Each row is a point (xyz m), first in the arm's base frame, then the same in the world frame.
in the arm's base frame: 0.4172 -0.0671 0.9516
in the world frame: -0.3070 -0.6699 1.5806
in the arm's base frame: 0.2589 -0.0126 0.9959
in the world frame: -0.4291 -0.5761 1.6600
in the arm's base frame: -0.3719 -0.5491 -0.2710
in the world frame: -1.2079 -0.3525 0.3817
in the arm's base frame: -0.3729 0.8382 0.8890
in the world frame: -0.6495 0.4354 1.9106
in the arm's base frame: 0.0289 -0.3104 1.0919
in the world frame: -0.7632 -0.7723 1.6859
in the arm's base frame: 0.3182 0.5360 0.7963
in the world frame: -0.1448 -0.0633 1.6382
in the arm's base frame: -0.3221 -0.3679 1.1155
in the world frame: -1.1067 -0.6911 1.7355
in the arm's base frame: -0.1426 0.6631 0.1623
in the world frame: -0.5025 0.4434 1.1424
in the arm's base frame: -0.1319 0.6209 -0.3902
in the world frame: -0.5026 0.5918 0.6085
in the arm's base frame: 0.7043 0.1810 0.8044
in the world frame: 0.0591 -0.5211 1.4835
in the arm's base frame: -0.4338 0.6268 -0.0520
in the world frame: -0.7795 0.6004 0.9673
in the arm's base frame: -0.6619 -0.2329 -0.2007
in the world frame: -1.3415 0.0076 0.5854
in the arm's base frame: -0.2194 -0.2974 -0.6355
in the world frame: -0.9596 -0.0734 0.0989
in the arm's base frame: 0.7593 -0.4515 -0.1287
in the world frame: -0.1402 -0.7638 0.3995
